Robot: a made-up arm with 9 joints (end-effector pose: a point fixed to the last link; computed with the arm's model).
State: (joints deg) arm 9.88 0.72 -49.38 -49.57 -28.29 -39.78 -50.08 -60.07 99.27
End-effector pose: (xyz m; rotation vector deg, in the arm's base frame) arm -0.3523 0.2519 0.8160 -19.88 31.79 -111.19
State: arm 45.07 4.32 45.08 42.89 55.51 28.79 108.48 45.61 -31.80
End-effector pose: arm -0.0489 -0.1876 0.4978 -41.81 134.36 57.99
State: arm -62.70 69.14 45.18 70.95 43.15 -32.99 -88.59 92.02 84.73
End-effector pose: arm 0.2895 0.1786 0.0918 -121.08 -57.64 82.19
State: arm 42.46 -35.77 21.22 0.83 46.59 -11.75 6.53 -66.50 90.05
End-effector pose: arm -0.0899 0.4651 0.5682 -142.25 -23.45 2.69
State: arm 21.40 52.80 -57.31 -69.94 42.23 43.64 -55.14 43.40 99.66
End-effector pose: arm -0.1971 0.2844 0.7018 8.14 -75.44 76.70
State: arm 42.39 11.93 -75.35 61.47 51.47 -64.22 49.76 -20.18 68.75
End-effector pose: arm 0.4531 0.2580 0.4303 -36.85 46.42 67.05
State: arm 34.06 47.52 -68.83 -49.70 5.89 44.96 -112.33 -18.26 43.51
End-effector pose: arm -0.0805 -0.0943 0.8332 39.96 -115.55 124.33
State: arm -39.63 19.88 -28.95 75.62 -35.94 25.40 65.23 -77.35 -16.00
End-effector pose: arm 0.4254 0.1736 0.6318 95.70 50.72 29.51
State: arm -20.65 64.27 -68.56 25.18 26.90 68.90 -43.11 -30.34 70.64
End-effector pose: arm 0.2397 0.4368 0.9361 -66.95 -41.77 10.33
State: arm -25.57 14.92 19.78 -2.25 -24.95 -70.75 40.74 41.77 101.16
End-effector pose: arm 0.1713 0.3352 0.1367 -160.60 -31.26 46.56
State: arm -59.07 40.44 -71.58 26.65 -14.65 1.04 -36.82 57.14 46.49
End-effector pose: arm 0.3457 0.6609 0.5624 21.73 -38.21 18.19
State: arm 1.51 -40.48 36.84 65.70 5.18 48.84 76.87 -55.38 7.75
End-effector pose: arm 0.2464 -0.0354 0.7682 86.16 -1.32 98.26
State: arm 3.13 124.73 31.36 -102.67 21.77 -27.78 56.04 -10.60 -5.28
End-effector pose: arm -0.0444 -0.0499 0.2755 -62.68 143.11 -39.09
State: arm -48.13 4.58 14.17 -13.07 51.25 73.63 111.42 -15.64 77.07
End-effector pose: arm 0.1123 0.4093 0.6822 -70.32 -44.84 4.28
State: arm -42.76 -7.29 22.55 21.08 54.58 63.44 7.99 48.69 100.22
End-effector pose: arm -0.2408 0.4065 0.3716 -11.04 -140.20 30.85
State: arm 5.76 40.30 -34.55 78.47 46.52 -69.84 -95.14 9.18 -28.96
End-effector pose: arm 0.1089 0.4534 0.7484 87.91 43.50 87.43
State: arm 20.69 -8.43 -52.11 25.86 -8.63 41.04 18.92 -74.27 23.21
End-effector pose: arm 0.4435 0.1607 0.8118 52.03 28.53 102.41
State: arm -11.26 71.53 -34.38 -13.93 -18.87 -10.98 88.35 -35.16 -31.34
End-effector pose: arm 0.4130 0.0455 0.4491 36.70 29.34 -72.63
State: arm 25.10 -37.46 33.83 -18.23 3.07 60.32 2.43 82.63 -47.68
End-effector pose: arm -0.2786 0.2084 0.5801 -82.30 52.11 -79.45
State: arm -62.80 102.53 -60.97 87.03 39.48 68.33 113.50 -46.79 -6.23
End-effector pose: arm 0.0449 0.1333 0.2968 103.50 -138.28 -6.00
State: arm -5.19 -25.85 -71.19 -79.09 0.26 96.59 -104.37 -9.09 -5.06
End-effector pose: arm -0.0722 -0.0642 0.8947 -71.61 -19.91 -118.02
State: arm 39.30 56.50 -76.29 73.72 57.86 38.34 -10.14 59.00 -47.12
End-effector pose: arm 0.4556 -0.2743 0.5607 55.93 -130.71 -41.92
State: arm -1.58 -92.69 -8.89 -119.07 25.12 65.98 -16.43 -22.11 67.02
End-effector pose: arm 0.1433 -0.3629 0.2434 52.74 42.08 -63.04
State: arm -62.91 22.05 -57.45 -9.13 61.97 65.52 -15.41 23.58 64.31
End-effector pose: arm -0.0295 0.6291 0.2806 -54.56 -46.30 89.41
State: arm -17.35 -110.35 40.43 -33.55 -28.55 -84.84 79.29 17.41 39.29
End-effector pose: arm -0.0557 0.2025 0.3018 -83.91 -138.50 71.77
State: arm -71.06 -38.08 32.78 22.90 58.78 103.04 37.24 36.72 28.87
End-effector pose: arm -0.1172 0.3088 0.6832 88.79 -53.69 87.18
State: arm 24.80 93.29 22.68 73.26 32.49 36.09 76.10 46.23 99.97
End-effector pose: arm 0.0302 0.0606 0.7842 -0.72 -25.35 -170.07
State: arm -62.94 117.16 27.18 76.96 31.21 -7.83 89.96 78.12 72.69
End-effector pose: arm 0.1426 0.5620 0.5062 6.05 94.43 61.87
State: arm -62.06 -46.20 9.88 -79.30 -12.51 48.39 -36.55 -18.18 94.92
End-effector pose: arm -0.3198 0.0057 0.3577 45.93 -1.06 -115.33
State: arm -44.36 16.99 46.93 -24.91 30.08 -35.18 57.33 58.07 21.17
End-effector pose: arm 0.3897 0.3476 0.3523 135.03 78.31 -69.67
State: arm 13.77 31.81 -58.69 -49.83 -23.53 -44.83 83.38 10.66 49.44
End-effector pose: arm 0.1437 0.4043 0.3409 -65.09 36.53 66.22
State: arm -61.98 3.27 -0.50 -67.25 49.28 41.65 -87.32 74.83 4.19
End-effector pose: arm -0.1586 -0.0244 0.5639 14.16 132.45 69.49
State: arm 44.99 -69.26 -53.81 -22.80 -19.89 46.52 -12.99 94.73 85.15
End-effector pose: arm -0.2176 -0.1273 0.6399 70.60 -16.58 53.77
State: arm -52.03 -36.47 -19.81 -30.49 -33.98 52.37 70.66 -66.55 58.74
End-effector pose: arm 0.2766 0.3320 0.2571 -68.01 111.39 47.94
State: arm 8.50 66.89 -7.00 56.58 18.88 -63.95 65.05 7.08 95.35
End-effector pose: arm 0.4733 0.0272 0.6914 -92.89 55.94 -46.37
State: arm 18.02 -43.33 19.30 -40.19 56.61 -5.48 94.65 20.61 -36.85
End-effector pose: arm -0.0901 0.2250 0.5925 4.51 -132.47 80.05
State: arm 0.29 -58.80 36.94 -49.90 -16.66 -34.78 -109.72 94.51 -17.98
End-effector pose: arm -0.1537 -0.2136 0.3256 35.23 97.97 76.67
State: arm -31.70 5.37 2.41 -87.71 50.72 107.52 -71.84 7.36 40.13
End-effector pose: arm -0.2666 0.0092 0.5373 -5.62 -19.62 -157.60
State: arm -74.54 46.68 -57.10 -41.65 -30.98 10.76 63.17 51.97 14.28
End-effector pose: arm 0.2945 0.1767 0.1737 -65.96 -3.99 -26.24
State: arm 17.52 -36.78 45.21 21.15 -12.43 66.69 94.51 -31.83 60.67
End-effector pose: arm 0.2498 -0.0208 0.6564 42.82 -24.39 59.98
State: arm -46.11 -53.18 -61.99 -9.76 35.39 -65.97 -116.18 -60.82 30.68
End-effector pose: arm -0.1365 0.2849 0.9409 -36.50 -36.28 -10.77
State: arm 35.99 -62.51 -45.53 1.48 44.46 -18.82 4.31 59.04 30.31
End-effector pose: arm -0.2485 0.1167 0.3706 37.94 -87.05 121.04
